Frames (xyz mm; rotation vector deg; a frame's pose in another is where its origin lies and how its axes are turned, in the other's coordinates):
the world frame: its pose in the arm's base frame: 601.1 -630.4 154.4 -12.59 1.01 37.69
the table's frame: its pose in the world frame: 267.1 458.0 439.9 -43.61 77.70 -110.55
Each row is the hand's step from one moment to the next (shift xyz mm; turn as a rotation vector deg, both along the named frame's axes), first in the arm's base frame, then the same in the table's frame.
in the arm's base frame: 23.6 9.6 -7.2 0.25 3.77 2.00
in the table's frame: -11.8 11.9 20.5 -3.02 -2.77 1.22
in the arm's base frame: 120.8 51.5 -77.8 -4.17 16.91 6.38
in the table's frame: -74.7 96.7 91.4 -14.18 -11.95 -0.36
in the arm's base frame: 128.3 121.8 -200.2 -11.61 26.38 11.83
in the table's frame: -178.1 188.8 63.2 -21.47 -22.08 -4.71
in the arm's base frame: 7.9 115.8 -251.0 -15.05 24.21 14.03
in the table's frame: -184.9 194.3 -67.3 -18.67 -24.62 -7.38
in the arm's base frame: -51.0 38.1 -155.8 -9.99 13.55 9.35
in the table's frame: -81.3 110.9 -97.1 -9.98 -15.66 -5.10
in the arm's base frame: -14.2 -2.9 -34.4 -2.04 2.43 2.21
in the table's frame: -7.1 26.7 -25.1 -1.63 -3.37 -0.97
